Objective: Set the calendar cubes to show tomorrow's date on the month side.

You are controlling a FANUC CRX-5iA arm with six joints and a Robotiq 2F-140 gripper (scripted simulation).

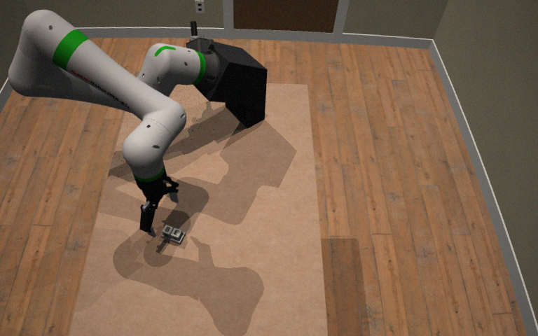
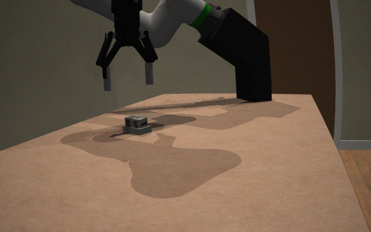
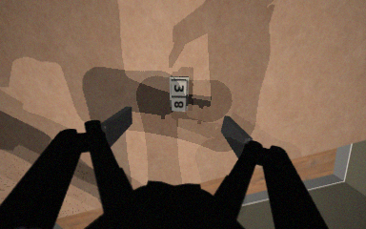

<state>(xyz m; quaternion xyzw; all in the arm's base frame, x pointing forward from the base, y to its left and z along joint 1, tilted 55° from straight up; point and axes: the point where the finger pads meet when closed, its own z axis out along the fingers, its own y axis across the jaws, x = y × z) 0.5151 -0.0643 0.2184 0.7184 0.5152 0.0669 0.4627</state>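
My gripper is now 11 cm above the grey number cube. The rest, counted from my hand: grey calendar tray 1 cm ahead, 2 cm to the left, 13 cm below.
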